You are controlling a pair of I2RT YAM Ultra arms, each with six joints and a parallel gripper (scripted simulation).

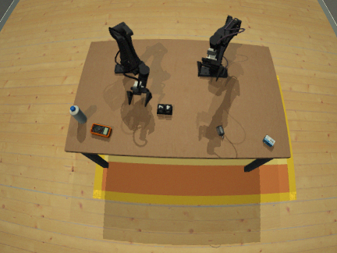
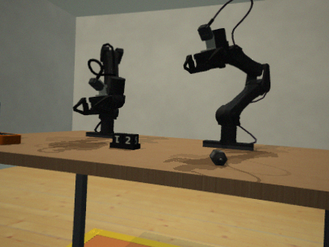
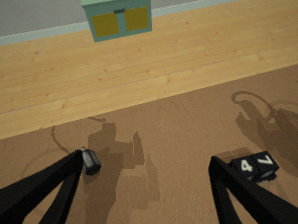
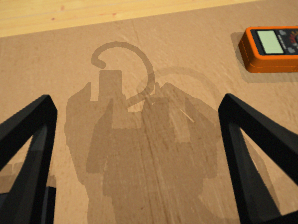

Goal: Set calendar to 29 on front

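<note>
My right gripper is now 150 mm to the right of the black calendar tray, 120 mm above it and 30 mm past it.
</note>
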